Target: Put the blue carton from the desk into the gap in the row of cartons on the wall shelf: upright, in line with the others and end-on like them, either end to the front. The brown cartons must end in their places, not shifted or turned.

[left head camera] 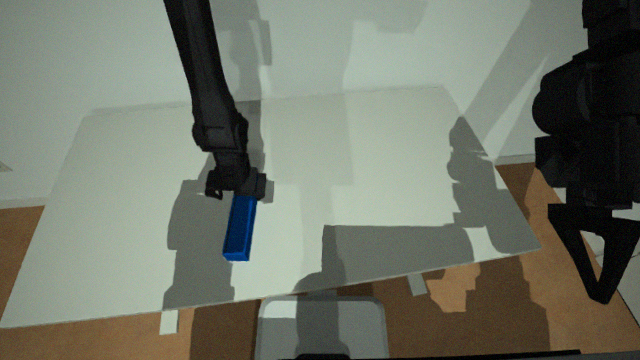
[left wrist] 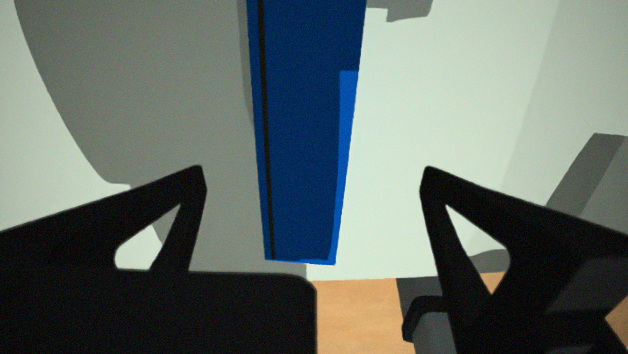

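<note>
The blue carton (left head camera: 240, 227) (left wrist: 302, 140) stands on the white desk (left head camera: 125, 145), long and narrow, its length running away from the front edge. My left gripper (left head camera: 238, 194) (left wrist: 313, 177) is open over the carton's far part in the head view. In the wrist view its fingers stand on either side of the carton, apart from it, with nothing gripped. My right gripper (left head camera: 602, 299) is open, off the desk at the right of the head view; its fingers overlap there. The wall shelf, its gap and the brown cartons do not show in either view.
The pale wall (left head camera: 310, 45) rises behind the desk. Brown floor (left head camera: 225, 335) shows in front, with desk legs (left head camera: 169, 322) (left head camera: 417, 284) below the front edge. A grey rounded panel (left head camera: 370, 332) is at the bottom middle. Arm shadows fall across the desk.
</note>
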